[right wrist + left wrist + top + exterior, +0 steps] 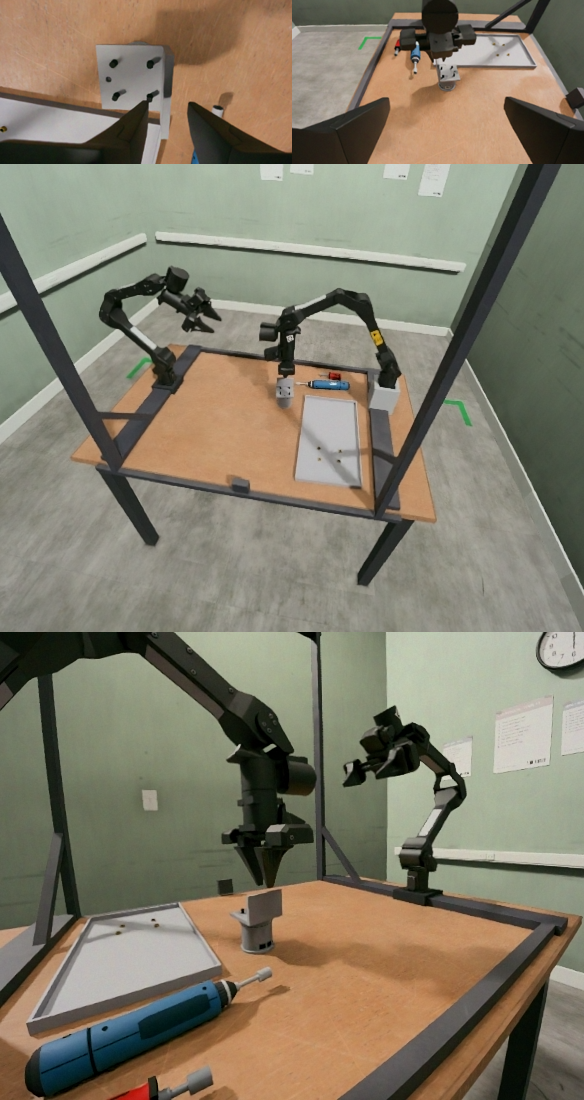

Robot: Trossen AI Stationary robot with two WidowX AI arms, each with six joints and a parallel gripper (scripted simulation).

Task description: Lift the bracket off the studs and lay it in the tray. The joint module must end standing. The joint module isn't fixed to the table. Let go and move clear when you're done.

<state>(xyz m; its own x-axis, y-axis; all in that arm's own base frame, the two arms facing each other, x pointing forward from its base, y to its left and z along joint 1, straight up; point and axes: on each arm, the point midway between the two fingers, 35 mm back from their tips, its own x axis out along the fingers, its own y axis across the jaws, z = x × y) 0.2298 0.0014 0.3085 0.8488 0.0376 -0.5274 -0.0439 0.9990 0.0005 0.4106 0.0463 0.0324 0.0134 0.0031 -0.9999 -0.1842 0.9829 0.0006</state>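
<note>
The grey L-shaped bracket is 3 cm behind my right hand and 8 cm below it. Round my right hand: red tool 17 cm ahead, 21 cm to the right, 14 cm below; then grey joint module 3 cm behind, 12 cm below; then grey tray 20 cm behind, 19 cm to the right, 15 cm below.
</note>
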